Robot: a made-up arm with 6 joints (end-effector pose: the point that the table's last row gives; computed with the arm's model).
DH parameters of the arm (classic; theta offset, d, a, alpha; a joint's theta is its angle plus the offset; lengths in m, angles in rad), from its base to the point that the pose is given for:
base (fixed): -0.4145 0 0.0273 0
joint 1: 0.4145 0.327 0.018 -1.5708
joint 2: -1.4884 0 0.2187 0
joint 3: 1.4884 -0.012 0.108 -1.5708
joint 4: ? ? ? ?
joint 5: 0 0.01 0.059 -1.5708
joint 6: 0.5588 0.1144 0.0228 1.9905
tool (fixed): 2.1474 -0.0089 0 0
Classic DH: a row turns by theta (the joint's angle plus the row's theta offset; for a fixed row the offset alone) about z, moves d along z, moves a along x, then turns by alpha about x.
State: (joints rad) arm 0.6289 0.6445 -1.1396 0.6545 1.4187 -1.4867
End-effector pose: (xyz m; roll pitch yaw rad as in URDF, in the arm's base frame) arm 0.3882 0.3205 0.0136 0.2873 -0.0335 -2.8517
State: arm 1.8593 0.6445 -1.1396 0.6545 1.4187 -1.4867
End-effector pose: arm -0.1663 0.4421 0.0136 0.2873 -0.0335 -1.6213
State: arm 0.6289 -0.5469 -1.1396 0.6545 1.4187 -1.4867
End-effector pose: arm 0.3839 0.3174 0.6482 -0.3708 1.0414 3.0522
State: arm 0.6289 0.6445 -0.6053 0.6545 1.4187 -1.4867
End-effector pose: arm 0.1552 0.1510 -0.0856 0.4853 -0.5338 -2.9090
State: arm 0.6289 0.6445 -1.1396 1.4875 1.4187 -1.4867
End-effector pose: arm 0.4262 0.3654 0.0445 -0.0150 -0.2805 2.7371
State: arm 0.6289 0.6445 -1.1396 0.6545 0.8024 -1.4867
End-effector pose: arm 0.4737 0.3264 0.0042 0.3932 0.5470 -3.0072
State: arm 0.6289 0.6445 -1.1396 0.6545 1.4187 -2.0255
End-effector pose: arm 0.3829 0.3261 0.0240 -0.1074 0.2133 -2.6103
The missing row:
joint 4: 0 0.478 0.026 1.5708
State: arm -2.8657 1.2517 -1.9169 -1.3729 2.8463 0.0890
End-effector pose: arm -0.5285 -0.0742 0.1379 -2.8479 -0.2674 0.1572
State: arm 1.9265 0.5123 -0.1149 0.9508 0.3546 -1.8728
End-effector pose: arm 0.0418 0.0523 -0.1211 0.7472 0.2161 -1.5470
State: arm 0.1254 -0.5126 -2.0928 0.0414 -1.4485 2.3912
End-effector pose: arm -0.0334 -0.0229 1.0499 -1.9885 0.0115 -2.7471
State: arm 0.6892 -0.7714 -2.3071 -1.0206 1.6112 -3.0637
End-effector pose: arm -0.0204 -0.1471 1.0156 2.0739 -0.2120 -0.9763
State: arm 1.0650 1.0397 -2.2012 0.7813 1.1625 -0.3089
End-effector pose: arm 0.3894 0.6911 0.2477 0.4966 0.2325 2.8560
